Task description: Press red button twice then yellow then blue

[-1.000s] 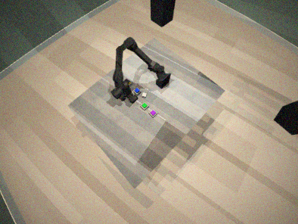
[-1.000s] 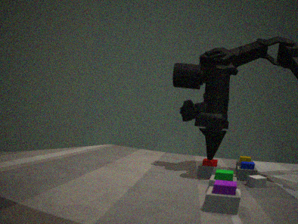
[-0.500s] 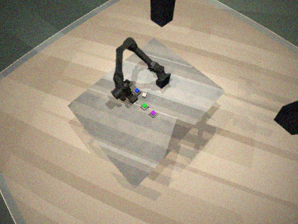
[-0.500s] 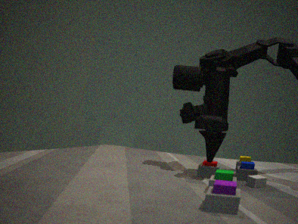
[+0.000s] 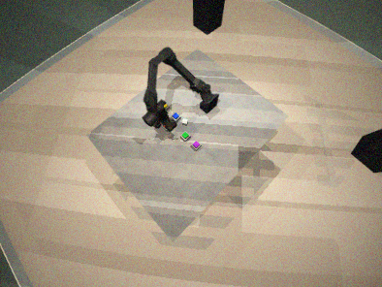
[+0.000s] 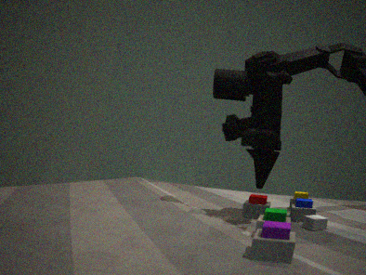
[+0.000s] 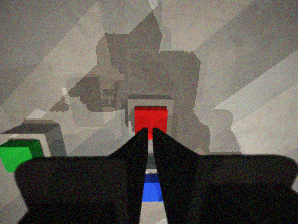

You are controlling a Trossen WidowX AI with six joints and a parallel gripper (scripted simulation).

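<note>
My gripper tip is 20 mm above the red button. From my gripper tip the other things lie so: small white block: 110 mm behind, 60 mm to the left, 40 mm below; green button: 140 mm to the left, 40 mm behind, 20 mm below; blue button: 90 mm behind, 20 mm below, 10 mm to the right.
</note>
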